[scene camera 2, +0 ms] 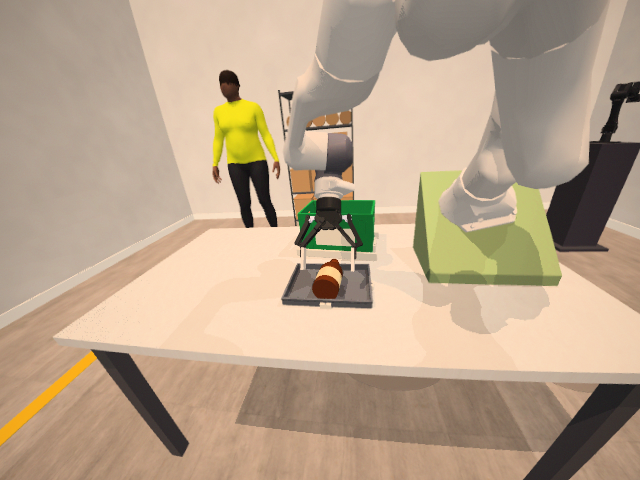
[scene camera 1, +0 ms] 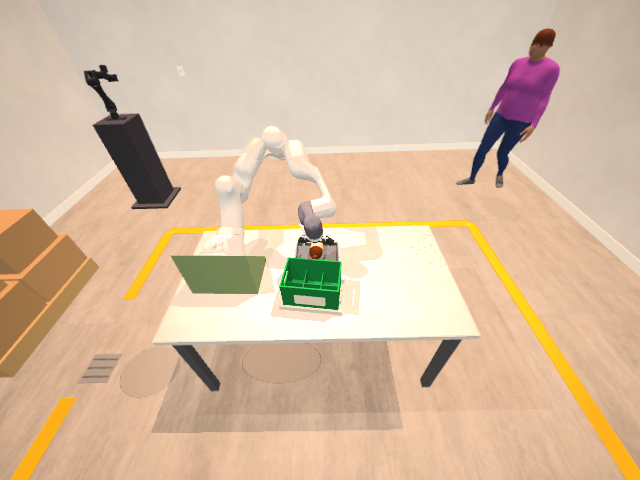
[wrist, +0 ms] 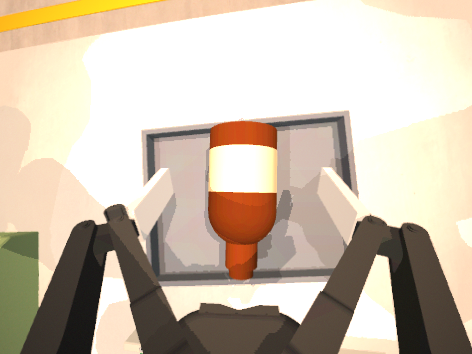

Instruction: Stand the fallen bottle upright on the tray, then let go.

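The brown bottle [scene camera 1: 315, 251] [scene camera 2: 328, 287] [wrist: 242, 170] with a cream label lies on its side in the shallow grey tray [scene camera 1: 333, 251] [scene camera 2: 351, 304] [wrist: 310, 145]. Its neck points toward the green crate and its base points away from it. My gripper [scene camera 1: 315, 242] [scene camera 2: 328, 268] [wrist: 243, 180] is open and empty, pointing down over the tray. In the wrist view its two pale fingers stand on either side of the bottle, with a gap on each side. The fingertips' exact height over the tray is hard to tell.
A green crate [scene camera 1: 310, 297] [scene camera 2: 366, 227] with compartments stands close beside the tray, on the neck side. A green slanted block [scene camera 1: 222, 274] [scene camera 2: 485, 279] [wrist: 17, 295] stands near the arm's base. The white table [scene camera 1: 403, 310] [scene camera 2: 206, 330] carries them.
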